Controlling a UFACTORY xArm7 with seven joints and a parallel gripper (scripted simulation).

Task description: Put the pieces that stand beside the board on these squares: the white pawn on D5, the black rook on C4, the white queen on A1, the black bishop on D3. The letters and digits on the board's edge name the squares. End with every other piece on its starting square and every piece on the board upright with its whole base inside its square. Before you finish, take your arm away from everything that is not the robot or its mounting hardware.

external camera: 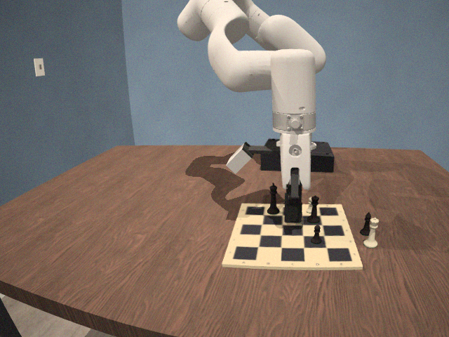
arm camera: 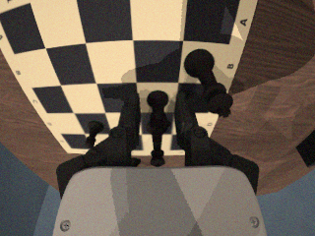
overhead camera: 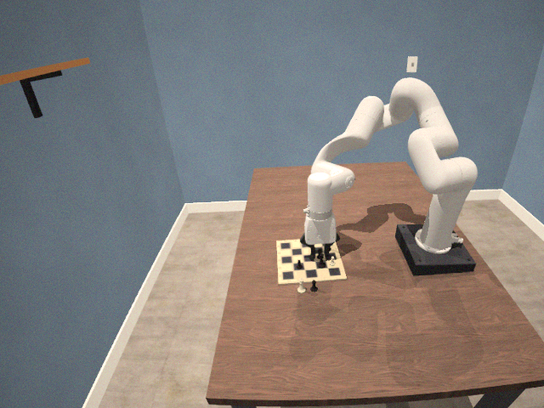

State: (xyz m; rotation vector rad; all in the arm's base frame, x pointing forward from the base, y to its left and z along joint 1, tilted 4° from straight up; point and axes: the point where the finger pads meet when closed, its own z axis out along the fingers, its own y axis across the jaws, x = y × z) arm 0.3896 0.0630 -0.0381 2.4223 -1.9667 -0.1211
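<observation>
Now: the chessboard 40 mm ahead of my hand, 10 mm to the left of it and 30 mm below it. From my hand the other things lie so: white queen (50 mm ahead, 150 mm to the left, 10 mm below); black pawn (60 mm ahead, 60 mm to the left, 10 mm below); white pawn (40 mm behind, 30 mm to the left, 10 mm below).
</observation>
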